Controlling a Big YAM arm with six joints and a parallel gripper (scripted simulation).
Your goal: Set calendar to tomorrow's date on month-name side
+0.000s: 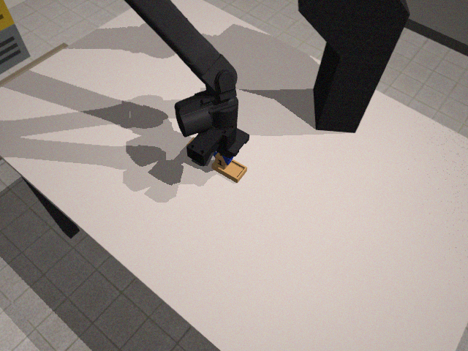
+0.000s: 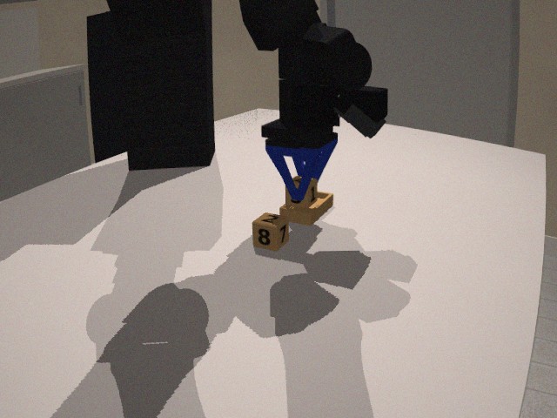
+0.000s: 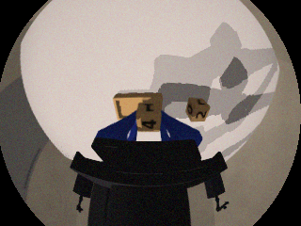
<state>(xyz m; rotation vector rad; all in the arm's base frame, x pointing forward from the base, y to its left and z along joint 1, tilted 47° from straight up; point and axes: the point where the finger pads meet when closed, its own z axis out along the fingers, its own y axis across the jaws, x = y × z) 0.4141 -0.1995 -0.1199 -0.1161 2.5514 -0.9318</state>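
The wooden tray is 30 mm below my hand and 20 mm to the left of it. Round my hand: wooden digit cube (90 mm to the right, 20 mm below, 10 mm behind).
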